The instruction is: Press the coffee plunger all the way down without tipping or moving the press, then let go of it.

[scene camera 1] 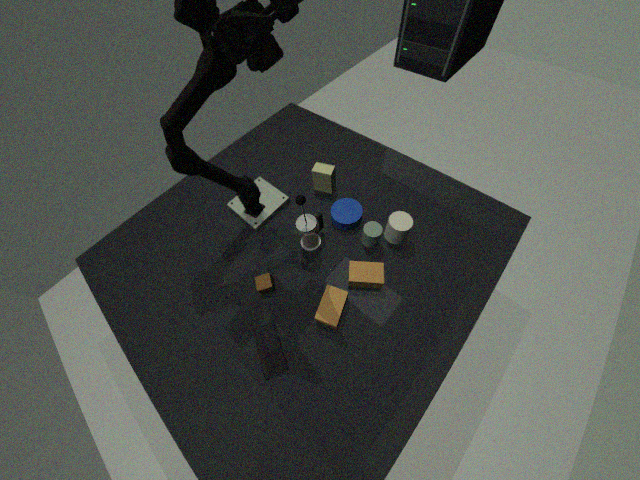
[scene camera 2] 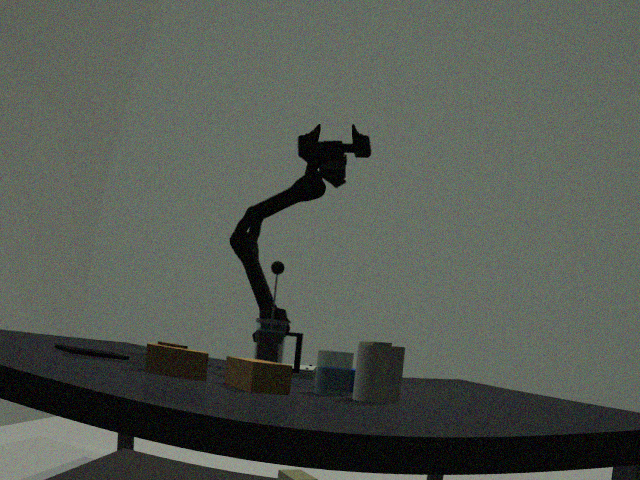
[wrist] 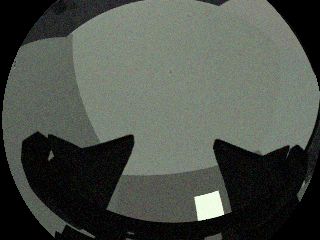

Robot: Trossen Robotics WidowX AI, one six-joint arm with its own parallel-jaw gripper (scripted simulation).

Scene:
coffee press: scene camera 1; scene camera 2; not seen in the wrist view (out of frame)
same spot on coffee press: [scene camera 2: 270, 336] = [scene camera 1: 315, 232]

